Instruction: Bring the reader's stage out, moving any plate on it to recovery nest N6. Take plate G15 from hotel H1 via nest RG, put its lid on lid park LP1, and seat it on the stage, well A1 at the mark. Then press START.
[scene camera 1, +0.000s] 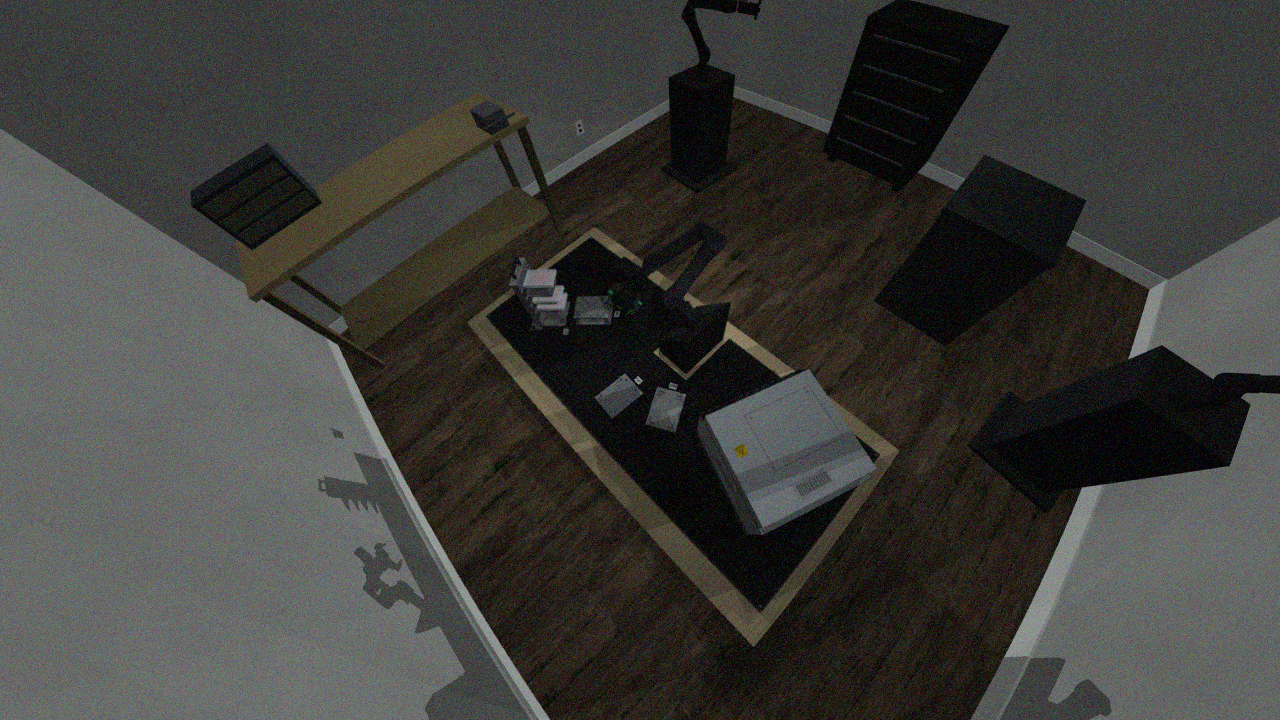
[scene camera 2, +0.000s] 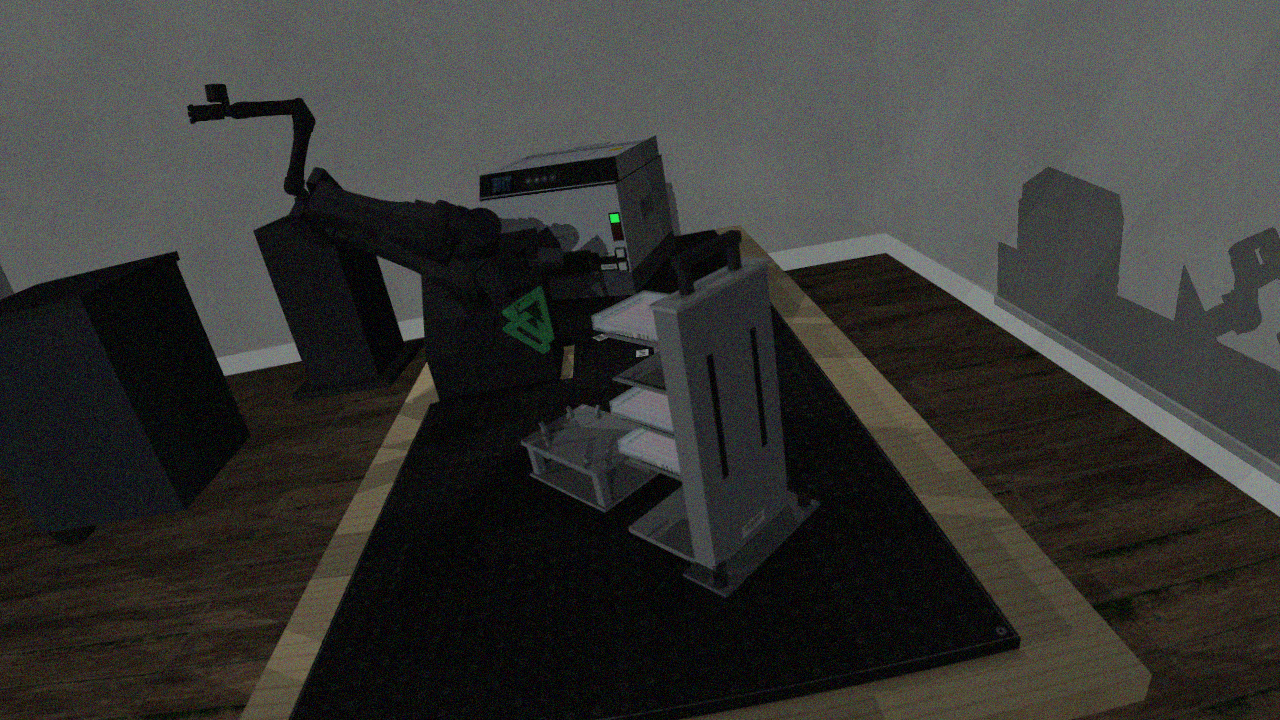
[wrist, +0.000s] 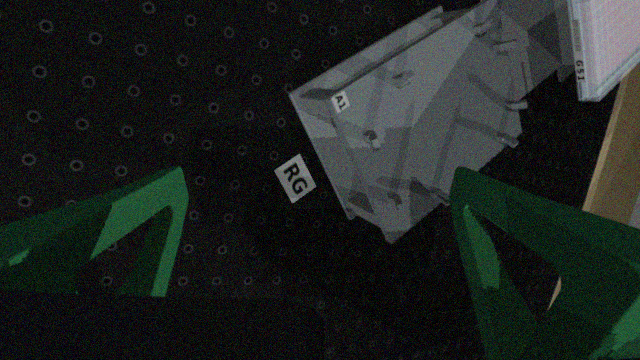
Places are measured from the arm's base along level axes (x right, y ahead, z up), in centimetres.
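Where they show: gripper, fingertip midpoint: (scene camera 2: 549, 346) (wrist: 318, 181); arm's base at its link origin: (scene camera 1: 692, 321) (scene camera 2: 478, 298).
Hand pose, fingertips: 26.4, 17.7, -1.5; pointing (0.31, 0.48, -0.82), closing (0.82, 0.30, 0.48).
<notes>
Each offset is from my fingertips to the centre of the thing, as dx, dy, dz. "spot": to the spot under its first point.
My gripper (scene camera 1: 624, 300) (scene camera 2: 529, 320) (wrist: 318, 181) is open and empty, above the mat beside nest RG {+14.0, +5.9, -10.5} (scene camera 1: 593, 309) (scene camera 2: 581, 438) (wrist: 430, 120). The clear nest holds no plate; its RG label {spot: +6.9, -1.8, -14.3} (wrist: 295, 178) shows between the fingertips in the wrist view. Hotel H1 {+28.8, +22.0, +3.0} (scene camera 2: 726, 402) stands beyond it with several pale plates, among them the top plate {+26.0, +19.0, +12.2} (scene camera 1: 539, 277) (scene camera 2: 631, 315). A plate {+26.0, +19.0, -3.7} (wrist: 610, 45) at the wrist view's upper right has a label that seems to read G51. The reader {-81.5, -3.2, +2.4} (scene camera 1: 787, 438) (scene camera 2: 642, 201) shows a green light {spot: -59.2, +7.2, +5.8} (scene camera 2: 614, 217). Its stage cannot be made out; the arm partly hides the front.
Two flat clear fixtures {spot: -26.3, +21.2, -13.3} (scene camera 1: 619, 394) {spot: -43.0, +10.8, -13.1} (scene camera 1: 665, 408) lie between hotel and reader, their labels too small to read. A dark box (scene camera 2: 483, 349) stands by the arm's base. The hotel's top handle {spot: +32.4, +24.7, +19.5} (scene camera 2: 707, 255) rises above the plates. A wooden bench (scene camera 1: 384, 179) stands by the wall.
</notes>
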